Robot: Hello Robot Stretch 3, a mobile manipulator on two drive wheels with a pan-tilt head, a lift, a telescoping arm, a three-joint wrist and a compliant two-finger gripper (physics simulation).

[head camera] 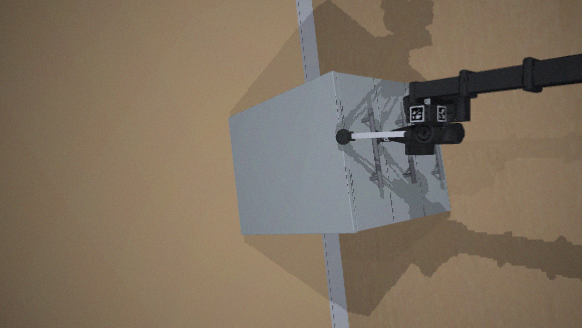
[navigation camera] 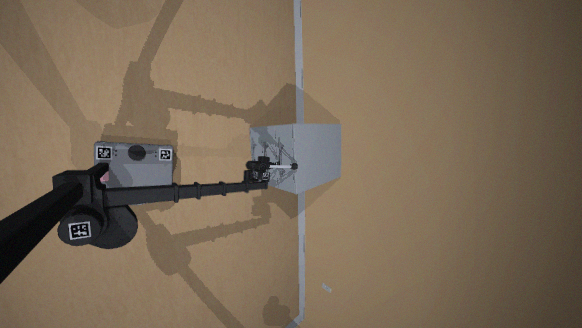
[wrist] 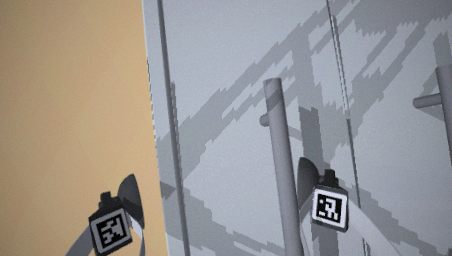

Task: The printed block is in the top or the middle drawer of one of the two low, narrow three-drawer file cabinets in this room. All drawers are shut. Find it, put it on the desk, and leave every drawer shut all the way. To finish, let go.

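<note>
A grey three-drawer file cabinet (head camera: 290,160) (navigation camera: 320,155) (wrist: 225,50) stands with its drawers looking shut. My gripper (head camera: 363,137) (navigation camera: 285,165) (wrist: 219,184) is open at its front, near the top drawer. In the wrist view the top drawer's bar handle (wrist: 280,140) (head camera: 379,170) lies between the two fingers, close beside the right finger; the left finger is out past the cabinet's top edge. The middle drawer's handle (wrist: 444,95) (head camera: 411,172) is farther right in the wrist view. The printed block and the desk do not show.
My extended arm (head camera: 500,75) (navigation camera: 210,190) reaches from my base (navigation camera: 147,172) to the cabinet front. A pale baseboard strip (head camera: 334,270) (navigation camera: 301,240) runs along the foot of the tan wall (navigation camera: 425,150) behind the cabinet. A small white plate (navigation camera: 326,288) is on the wall.
</note>
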